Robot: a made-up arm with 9 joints. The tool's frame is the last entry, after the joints.
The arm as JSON. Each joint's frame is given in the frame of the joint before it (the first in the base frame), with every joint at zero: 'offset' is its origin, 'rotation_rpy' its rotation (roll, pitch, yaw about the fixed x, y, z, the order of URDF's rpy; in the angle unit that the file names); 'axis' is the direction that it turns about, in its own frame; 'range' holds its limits. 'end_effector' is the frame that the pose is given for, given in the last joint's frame.
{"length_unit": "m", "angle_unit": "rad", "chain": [
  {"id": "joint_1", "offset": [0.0, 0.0, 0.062], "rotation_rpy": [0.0, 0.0, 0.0], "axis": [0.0, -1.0, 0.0], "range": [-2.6, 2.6]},
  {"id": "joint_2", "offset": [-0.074, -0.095, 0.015], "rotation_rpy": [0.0, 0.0, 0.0], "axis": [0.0, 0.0, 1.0], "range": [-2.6, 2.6]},
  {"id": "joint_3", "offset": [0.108, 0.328, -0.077], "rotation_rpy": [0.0, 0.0, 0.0], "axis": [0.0, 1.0, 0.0], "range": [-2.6, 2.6]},
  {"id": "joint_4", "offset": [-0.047, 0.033, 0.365], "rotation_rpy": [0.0, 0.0, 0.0], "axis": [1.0, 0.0, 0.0], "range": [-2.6, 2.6]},
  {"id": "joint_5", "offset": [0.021, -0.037, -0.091], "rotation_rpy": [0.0, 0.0, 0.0], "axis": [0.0, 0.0, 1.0], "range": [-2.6, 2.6]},
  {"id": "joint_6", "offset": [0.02, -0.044, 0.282], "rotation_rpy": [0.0, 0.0, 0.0], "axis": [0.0, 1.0, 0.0], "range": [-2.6, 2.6]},
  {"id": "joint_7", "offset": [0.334, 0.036, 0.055], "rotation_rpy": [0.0, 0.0, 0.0], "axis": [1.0, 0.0, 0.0], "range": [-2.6, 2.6]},
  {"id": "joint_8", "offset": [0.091, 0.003, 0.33], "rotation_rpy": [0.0, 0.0, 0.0], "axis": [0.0, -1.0, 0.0], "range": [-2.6, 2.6]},
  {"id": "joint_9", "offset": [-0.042, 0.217, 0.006], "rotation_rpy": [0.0, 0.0, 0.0], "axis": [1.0, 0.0, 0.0], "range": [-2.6, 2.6]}
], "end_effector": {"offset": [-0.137, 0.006, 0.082], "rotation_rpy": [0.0, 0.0, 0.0]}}
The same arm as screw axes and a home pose.
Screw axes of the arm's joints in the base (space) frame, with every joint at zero. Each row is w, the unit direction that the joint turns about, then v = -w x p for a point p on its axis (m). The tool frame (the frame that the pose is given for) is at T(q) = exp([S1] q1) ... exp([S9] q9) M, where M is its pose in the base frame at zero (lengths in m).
S1: w 0 -1 0 v 0.062 0 0
S2: w 0 0 1 v -0.095 0.074 0
S3: w 0 1 0 v 0 0 0.034
S4: w 1 0 0 v 0 0.365 -0.266
S5: w 0 0 1 v 0.229 -0.008 0
S6: w 0 1 0 v -0.556 0 0.028
S7: w 1 0 0 v 0 0.611 -0.221
S8: w 0 -1 0 v 0.941 0 -0.453
S9: w 1 0 0 v 0 0.947 -0.441
M =
1 0 0 0.274
0 1 0 0.447
0 0 1 1.029
0 0 0 1
Joint limits (rad, base to tool): -2.6..2.6 -2.6..2.6 -2.6..2.6 -2.6..2.6 -2.6..2.6 -2.6..2.6 -2.6..2.6 -2.6..2.6 -2.6..2.6

